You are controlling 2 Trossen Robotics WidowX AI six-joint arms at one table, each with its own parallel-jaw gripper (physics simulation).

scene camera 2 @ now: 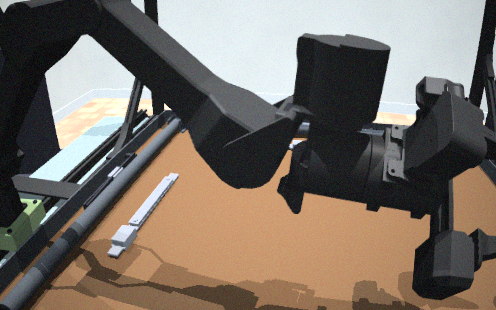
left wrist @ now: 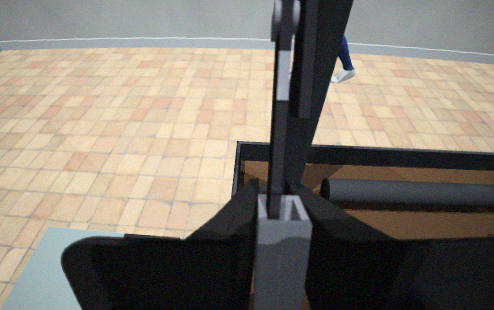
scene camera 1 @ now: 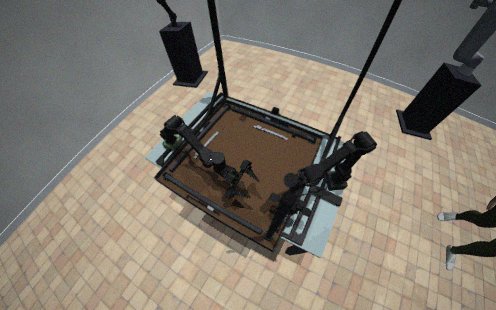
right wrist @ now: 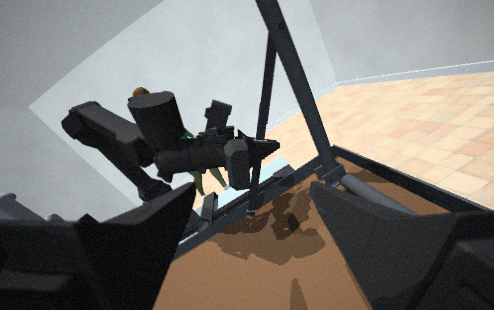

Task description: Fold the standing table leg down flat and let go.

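Note:
The upturned table (scene camera 1: pixel 235 131) (scene camera 2: pixel 240 225) shows its brown underside inside a black rim. A dark leg (scene camera 1: pixel 284 214) (left wrist: pixel 321 75) (right wrist: pixel 300 85) stands steeply at its near right corner in scene camera 1. A slimmer brace (left wrist: pixel 282 270) (right wrist: pixel 267 85) runs beside it, from the table's side rail up to the leg. My left gripper (left wrist: pixel 271 187) (right wrist: pixel 278 143) is shut on this brace, about midway up; its grey channel shows between the fingers in the left wrist view. My right gripper (scene camera 1: pixel 249 192) is open and empty above the panel, apart from the leg.
Two other legs (scene camera 1: pixel 216 45) (scene camera 1: pixel 367 70) stand at the back corners. A grey tube (scene camera 1: pixel 215 204) (left wrist: pixel 410 192) (right wrist: pixel 375 194) lies along the front rim. Pale strips (scene camera 1: pixel 271 132) (scene camera 2: pixel 154 200) lie on the panel. Dark pedestals (scene camera 1: pixel 182 55) (scene camera 1: pixel 439 100) stand beyond the table.

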